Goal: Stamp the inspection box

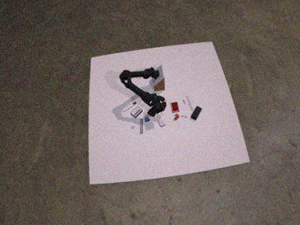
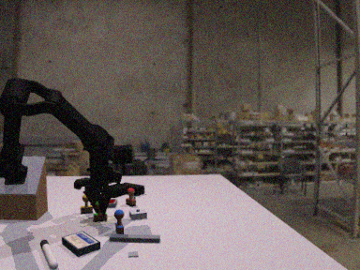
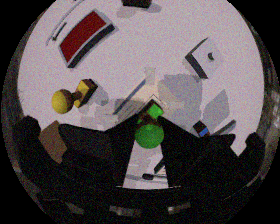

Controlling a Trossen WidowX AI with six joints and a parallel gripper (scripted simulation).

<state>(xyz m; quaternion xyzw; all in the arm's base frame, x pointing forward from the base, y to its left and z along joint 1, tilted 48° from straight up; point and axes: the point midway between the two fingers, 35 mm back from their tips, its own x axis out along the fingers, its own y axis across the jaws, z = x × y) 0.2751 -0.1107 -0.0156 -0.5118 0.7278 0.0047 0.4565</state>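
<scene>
The cream card lies 3 cm below my gripper tip and 1 cm behind it. The rest, counted from my gripper tip: green-knobbed stamp right at my gripper tip; blue-knobbed stamp 9 cm to the right, 6 cm ahead; yellow-knobbed stamp 8 cm to the left, 6 cm behind.
</scene>
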